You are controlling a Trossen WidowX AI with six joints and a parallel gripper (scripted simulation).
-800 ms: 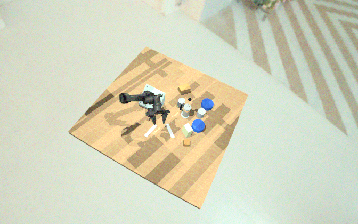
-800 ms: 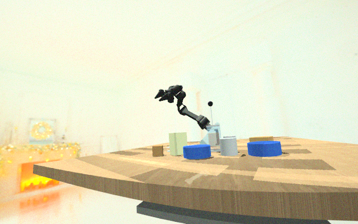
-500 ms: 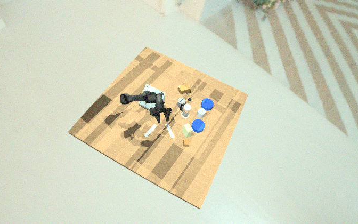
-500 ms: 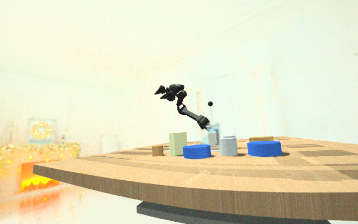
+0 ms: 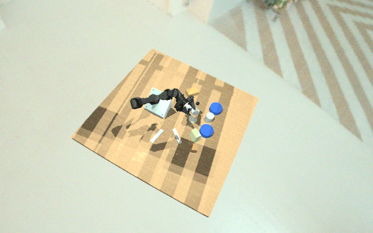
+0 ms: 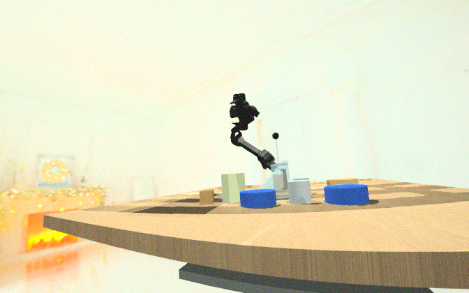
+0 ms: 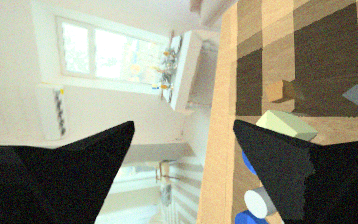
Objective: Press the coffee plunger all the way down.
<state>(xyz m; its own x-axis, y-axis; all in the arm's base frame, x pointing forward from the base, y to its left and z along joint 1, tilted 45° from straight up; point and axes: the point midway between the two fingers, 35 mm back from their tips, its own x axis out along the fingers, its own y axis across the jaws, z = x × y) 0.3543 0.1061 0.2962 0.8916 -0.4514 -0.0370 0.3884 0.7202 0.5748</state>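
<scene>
My gripper tip is now 260 mm above the coffee press, 200 mm to the right of it and 30 mm past it. Also, from my gripper tip: pale green block (340 mm below, 80 mm ahead, 20 mm to the left); tan cube (370 mm below, 120 mm ahead, 80 mm to the right).
</scene>
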